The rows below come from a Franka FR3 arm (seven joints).
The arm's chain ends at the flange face. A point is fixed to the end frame.
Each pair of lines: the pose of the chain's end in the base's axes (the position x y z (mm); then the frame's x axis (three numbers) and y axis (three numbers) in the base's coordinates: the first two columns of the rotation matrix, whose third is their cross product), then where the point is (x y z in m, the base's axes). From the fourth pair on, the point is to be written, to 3 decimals.
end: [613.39, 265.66, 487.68, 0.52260, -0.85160, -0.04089, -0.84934, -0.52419, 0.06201]
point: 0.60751 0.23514 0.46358
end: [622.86, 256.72, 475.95, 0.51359, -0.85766, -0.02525, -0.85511, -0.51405, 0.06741]
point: 0.61673 0.22588 0.45232
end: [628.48, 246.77, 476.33, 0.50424, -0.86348, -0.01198, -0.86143, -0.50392, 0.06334]
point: 0.62225 0.21578 0.45293
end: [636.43, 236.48, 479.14, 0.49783, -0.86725, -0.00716, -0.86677, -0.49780, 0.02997]
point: 0.631 0.206 0.455
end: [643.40, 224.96, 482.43, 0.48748, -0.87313, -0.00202, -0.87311, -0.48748, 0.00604]
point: 0.638 0.195 0.458
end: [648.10, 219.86, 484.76, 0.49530, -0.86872, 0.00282, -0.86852, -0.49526, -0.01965]
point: 0.643 0.190 0.460
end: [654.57, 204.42, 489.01, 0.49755, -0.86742, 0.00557, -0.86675, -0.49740, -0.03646]
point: 0.650 0.174 0.464
